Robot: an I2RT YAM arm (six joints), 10 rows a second.
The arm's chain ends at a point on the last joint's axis. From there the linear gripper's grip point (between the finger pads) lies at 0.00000 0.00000 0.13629 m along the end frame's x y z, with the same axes.
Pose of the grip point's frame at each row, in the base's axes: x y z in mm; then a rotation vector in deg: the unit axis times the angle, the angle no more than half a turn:
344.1 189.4 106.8 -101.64 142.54 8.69
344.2 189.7 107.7 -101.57 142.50 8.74
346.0 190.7 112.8 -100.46 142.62 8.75
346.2 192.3 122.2 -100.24 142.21 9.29
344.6 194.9 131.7 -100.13 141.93 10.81
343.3 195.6 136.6 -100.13 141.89 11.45
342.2 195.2 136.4 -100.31 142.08 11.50
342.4 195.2 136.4 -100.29 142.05 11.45
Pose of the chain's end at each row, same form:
342.8 171.9 242.0 -101.64 142.54 8.69
342.8 172.1 242.8 -101.57 142.50 8.74
343.5 172.3 247.8 -100.46 142.62 8.75
343.4 172.6 257.0 -100.24 142.21 9.29
342.8 173.0 266.2 -100.13 141.93 10.81
342.1 172.9 271.0 -100.13 141.89 11.45
341.5 172.8 270.8 -100.31 142.08 11.50
341.6 172.8 270.8 -100.29 142.05 11.45

